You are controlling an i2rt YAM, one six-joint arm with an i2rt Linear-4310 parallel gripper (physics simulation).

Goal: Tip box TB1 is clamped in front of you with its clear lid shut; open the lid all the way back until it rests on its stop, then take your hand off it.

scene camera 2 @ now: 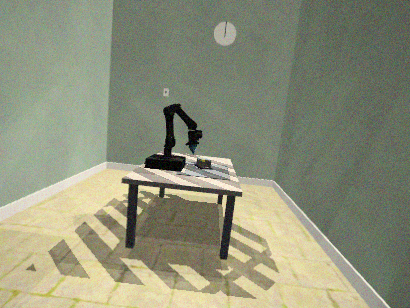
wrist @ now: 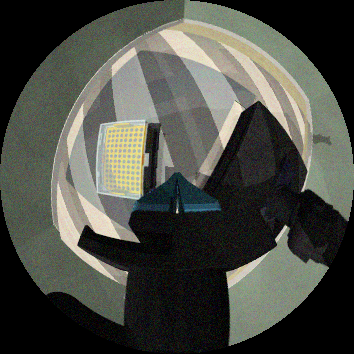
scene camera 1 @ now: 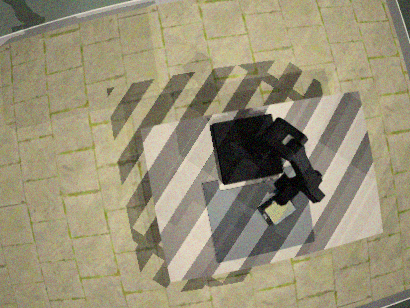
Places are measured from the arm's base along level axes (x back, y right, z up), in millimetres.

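Where they show: gripper, fingertip midpoint: point(scene camera 2: 193, 154) point(wrist: 176, 176) point(scene camera 1: 274, 191); arm's base, origin of the base link: point(scene camera 2: 167, 157) point(wrist: 273, 198) point(scene camera 1: 251, 147).
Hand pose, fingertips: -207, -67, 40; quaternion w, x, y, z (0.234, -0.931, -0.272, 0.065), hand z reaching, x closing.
Note:
Each offset is from my fingertips to the top centre of the thing, as dx, dy, dz. "pt": to the spot under its first point. Level surfaces: height alone.
Tip box TB1 {-92, -29, -30} point(scene camera 1: 280, 212) point(scene camera 2: 203, 163) point(wrist: 123, 159) stands on the blue-grey mat. Its yellow tip rack shows through the clear lid {pt -117, -48, -30} point(wrist: 100, 160), which appears shut over it. A small light tab {-51, -8, -43} point(wrist: 146, 159) is on the box side nearer the fingers, beside a dark holder strip {pt -48, -6, -99} point(wrist: 154, 159). My gripper point(scene camera 2: 193, 151) point(wrist: 176, 176) is shut, its blue fingertips together with nothing between them. It points down above the table, on the robot-base side of the box, apart from the lid. In scene camera 1 the arm hides the fingertips.
The black robot base point(scene camera 1: 245, 150) point(scene camera 2: 165, 162) stands beside the blue-grey mat {dz -107} point(scene camera 1: 225, 250) on the table {dz -110} point(scene camera 1: 350, 215) point(scene camera 2: 180, 184). The arm's link point(scene camera 1: 306, 165) passes near the box. Striped shadows cross the table and mat.

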